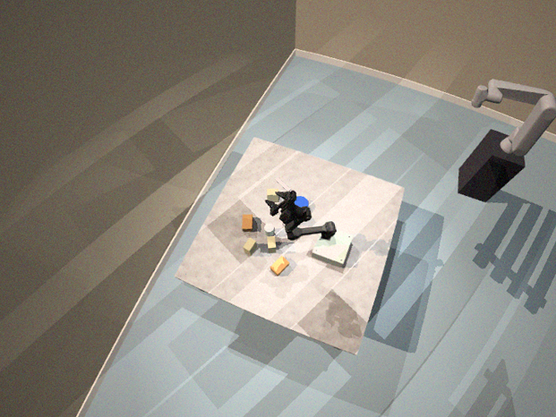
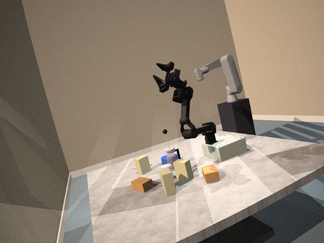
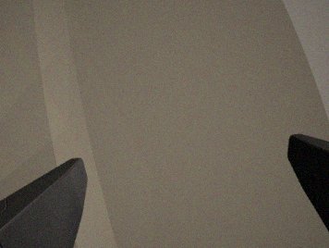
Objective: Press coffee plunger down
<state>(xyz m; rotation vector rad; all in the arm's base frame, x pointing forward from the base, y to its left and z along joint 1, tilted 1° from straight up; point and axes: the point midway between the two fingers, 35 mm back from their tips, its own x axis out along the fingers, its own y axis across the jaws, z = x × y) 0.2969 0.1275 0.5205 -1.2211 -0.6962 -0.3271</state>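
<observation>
My gripper tip is now 6 cm past the coffee press, 18 cm to the left of it and 50 cm above it. From my gripper tip the other things lie so: blue round object: 8 cm behind, 32 cm to the right, 61 cm below.
</observation>
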